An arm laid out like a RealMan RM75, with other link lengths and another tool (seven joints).
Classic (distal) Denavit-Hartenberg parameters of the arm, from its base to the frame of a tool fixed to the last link. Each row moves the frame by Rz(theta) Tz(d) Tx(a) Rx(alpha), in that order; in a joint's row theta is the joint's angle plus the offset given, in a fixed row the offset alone. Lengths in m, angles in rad.
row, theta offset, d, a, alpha
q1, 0, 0.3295, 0, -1.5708
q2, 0, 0, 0, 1.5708
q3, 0, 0.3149, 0, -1.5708
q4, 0, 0, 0, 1.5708
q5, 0, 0.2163, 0, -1.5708
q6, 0, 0, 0, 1.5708
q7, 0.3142, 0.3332, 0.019, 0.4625
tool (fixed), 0, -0.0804, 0, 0
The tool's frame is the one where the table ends.
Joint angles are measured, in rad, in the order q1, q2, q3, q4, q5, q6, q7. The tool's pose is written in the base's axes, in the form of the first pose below.
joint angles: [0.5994, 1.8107, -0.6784, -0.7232, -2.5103, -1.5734, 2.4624]
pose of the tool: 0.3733 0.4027 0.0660 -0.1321 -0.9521 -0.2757 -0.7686 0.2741 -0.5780
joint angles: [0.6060, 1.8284, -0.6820, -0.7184, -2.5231, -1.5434, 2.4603]
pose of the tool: 0.3739 0.4061 0.0566 -0.1246 -0.9517 -0.2806 -0.7634 0.2726 -0.5856
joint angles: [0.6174, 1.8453, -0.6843, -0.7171, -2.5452, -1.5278, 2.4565]
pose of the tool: 0.3727 0.4077 0.0478 -0.1117 -0.9556 -0.2727 -0.7576 0.2594 -0.5989
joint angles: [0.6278, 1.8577, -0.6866, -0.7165, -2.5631, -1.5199, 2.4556]
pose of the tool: 0.3709 0.4086 0.0411 -0.1020 -0.9593 -0.2632 -0.7533 0.2473 -0.6094
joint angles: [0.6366, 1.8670, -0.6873, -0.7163, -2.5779, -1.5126, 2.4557]
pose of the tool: 0.3695 0.4099 0.0364 -0.0943 -0.9616 -0.2577 -0.7492 0.2390 -0.6177
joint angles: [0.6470, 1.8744, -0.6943, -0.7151, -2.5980, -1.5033, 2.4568]
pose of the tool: 0.3696 0.4111 0.0321 -0.0831 -0.9650 -0.2486 -0.7389 0.2271 -0.6344
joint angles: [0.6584, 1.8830, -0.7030, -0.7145, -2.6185, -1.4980, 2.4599]
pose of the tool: 0.3687 0.4114 0.0270 -0.0727 -0.9693 -0.2348 -0.7290 0.2123 -0.6507
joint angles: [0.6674, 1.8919, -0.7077, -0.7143, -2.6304, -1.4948, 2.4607]
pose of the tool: 0.3663 0.4118 0.0221 -0.0639 -0.9724 -0.2245 -0.7257 0.1997 -0.6584
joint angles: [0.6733, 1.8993, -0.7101, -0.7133, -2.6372, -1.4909, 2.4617]
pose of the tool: 0.3642 0.4122 0.0180 -0.0592 -0.9740 -0.2186 -0.7247 0.1925 -0.6616
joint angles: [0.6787, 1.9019, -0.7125, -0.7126, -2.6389, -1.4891, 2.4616]
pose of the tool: 0.3621 0.4135 0.0163 -0.0533 -0.9750 -0.2157 -0.7249 0.1864 -0.6632
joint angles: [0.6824, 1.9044, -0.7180, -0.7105, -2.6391, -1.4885, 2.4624]
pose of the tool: 0.3605 0.4134 0.0141 -0.0497 -0.9765 -0.2096 -0.7251 0.1796 -0.6648
